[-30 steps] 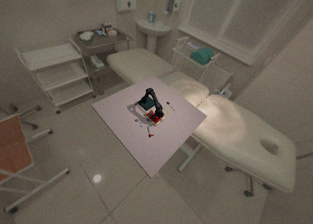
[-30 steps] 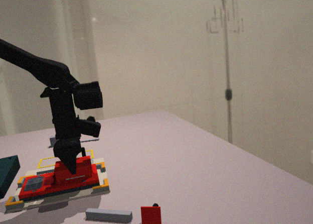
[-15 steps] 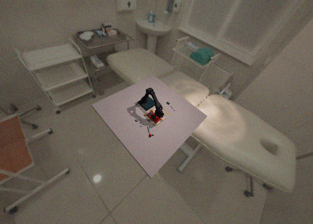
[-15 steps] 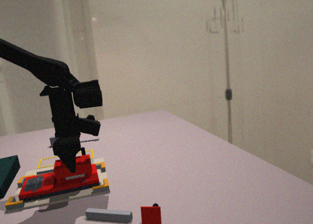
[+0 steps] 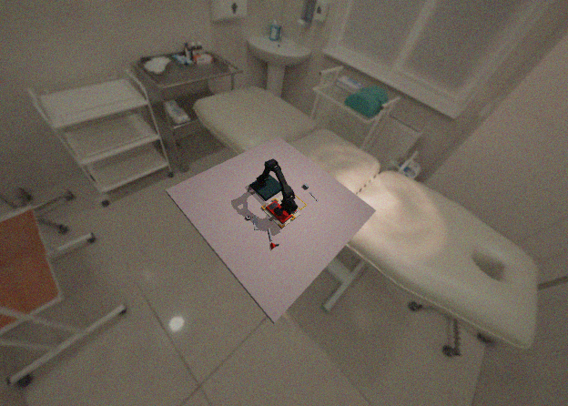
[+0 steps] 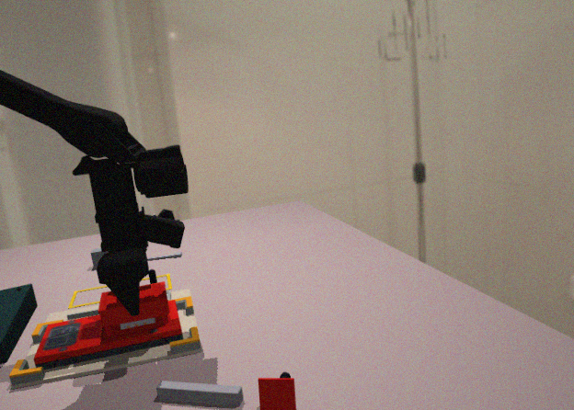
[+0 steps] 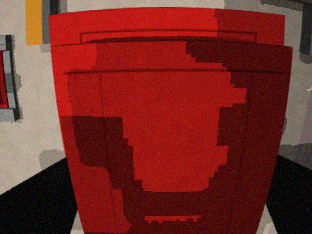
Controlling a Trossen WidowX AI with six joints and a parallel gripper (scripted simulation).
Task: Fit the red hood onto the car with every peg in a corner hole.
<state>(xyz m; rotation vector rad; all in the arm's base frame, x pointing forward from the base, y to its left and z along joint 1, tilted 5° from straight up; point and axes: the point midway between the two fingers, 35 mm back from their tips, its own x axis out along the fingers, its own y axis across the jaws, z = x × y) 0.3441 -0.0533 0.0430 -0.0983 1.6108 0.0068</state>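
Right now the grey engine block is 30 mm below my gripper tip. Round my gripper tip: red hood 10 mm above.
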